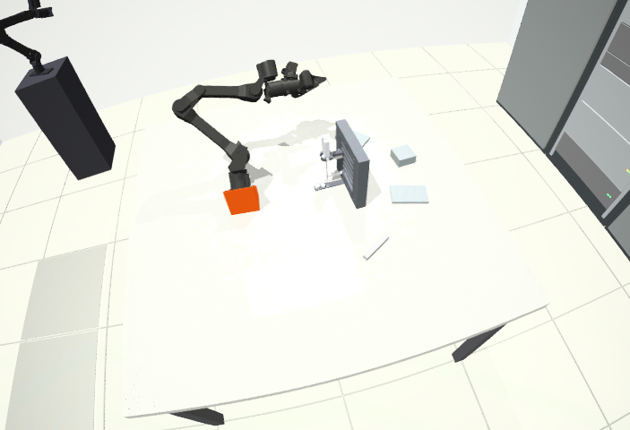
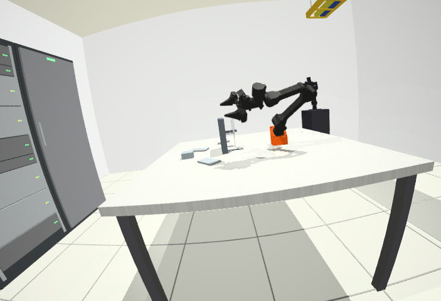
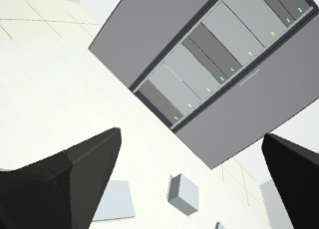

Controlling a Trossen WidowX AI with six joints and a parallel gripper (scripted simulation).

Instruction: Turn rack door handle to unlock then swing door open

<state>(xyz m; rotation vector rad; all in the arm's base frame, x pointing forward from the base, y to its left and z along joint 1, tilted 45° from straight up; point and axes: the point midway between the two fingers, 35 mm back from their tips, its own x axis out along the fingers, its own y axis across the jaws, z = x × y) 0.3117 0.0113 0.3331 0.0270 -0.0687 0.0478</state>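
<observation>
The upright handle lies 24 cm to the right of my gripper tip, 14 cm below it and 7 cm behind it. Also, from my gripper tip: flat grey plate: 39 cm to the right, 26 cm below, 19 cm ahead.
</observation>
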